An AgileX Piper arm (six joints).
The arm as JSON. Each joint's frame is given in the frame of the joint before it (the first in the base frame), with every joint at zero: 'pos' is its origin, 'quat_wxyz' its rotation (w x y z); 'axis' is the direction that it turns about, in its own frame. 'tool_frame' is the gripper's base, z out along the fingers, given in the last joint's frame.
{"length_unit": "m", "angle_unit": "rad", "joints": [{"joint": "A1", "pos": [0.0, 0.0, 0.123], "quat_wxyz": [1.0, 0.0, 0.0, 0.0], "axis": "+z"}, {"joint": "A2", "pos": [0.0, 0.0, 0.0], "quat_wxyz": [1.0, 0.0, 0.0, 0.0], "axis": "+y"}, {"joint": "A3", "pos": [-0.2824, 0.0, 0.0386], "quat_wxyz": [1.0, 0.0, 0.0, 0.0], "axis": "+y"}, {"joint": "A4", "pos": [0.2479, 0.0, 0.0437], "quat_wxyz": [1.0, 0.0, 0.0, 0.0], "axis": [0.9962, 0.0, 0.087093]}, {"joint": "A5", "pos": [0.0, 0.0, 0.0], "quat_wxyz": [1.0, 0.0, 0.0, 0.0], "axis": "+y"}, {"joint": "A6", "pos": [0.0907, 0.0, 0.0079], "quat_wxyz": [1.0, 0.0, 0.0, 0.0], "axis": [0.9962, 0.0, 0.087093]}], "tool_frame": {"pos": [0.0, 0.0, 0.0], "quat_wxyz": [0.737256, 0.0, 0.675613, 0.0]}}
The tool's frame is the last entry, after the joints.
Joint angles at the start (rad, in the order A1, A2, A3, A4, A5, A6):
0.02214, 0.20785, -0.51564, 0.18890, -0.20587, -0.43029
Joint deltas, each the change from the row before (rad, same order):
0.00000, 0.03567, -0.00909, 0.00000, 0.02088, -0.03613
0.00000, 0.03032, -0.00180, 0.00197, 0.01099, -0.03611
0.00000, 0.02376, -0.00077, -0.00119, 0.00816, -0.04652
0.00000, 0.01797, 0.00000, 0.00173, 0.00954, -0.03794
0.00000, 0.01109, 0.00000, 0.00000, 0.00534, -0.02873
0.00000, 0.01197, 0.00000, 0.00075, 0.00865, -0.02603
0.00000, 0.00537, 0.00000, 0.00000, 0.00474, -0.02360
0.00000, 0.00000, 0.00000, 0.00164, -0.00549, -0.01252
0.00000, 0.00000, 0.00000, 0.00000, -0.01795, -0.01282
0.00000, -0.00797, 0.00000, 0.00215, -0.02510, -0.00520
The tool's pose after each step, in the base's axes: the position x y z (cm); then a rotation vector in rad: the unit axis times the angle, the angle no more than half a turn. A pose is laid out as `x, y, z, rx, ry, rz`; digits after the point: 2 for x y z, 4 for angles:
3.89, -0.23, 38.69, -0.1232, 1.0166, -0.2532
4.71, -0.19, 38.53, -0.1488, 1.0538, -0.2817
5.36, -0.16, 38.37, -0.1816, 1.0815, -0.3222
5.86, -0.14, 38.19, -0.2085, 1.1057, -0.3521
6.17, -0.12, 38.08, -0.2291, 1.1194, -0.3759
6.51, -0.10, 37.94, -0.2495, 1.1371, -0.3958
6.66, -0.09, 37.86, -0.2664, 1.1445, -0.4153
6.64, -0.10, 37.91, -0.2703, 1.1386, -0.4262
6.58, -0.13, 38.05, -0.2704, 1.1211, -0.4413
6.27, -0.19, 38.30, -0.2595, 1.0904, -0.4502

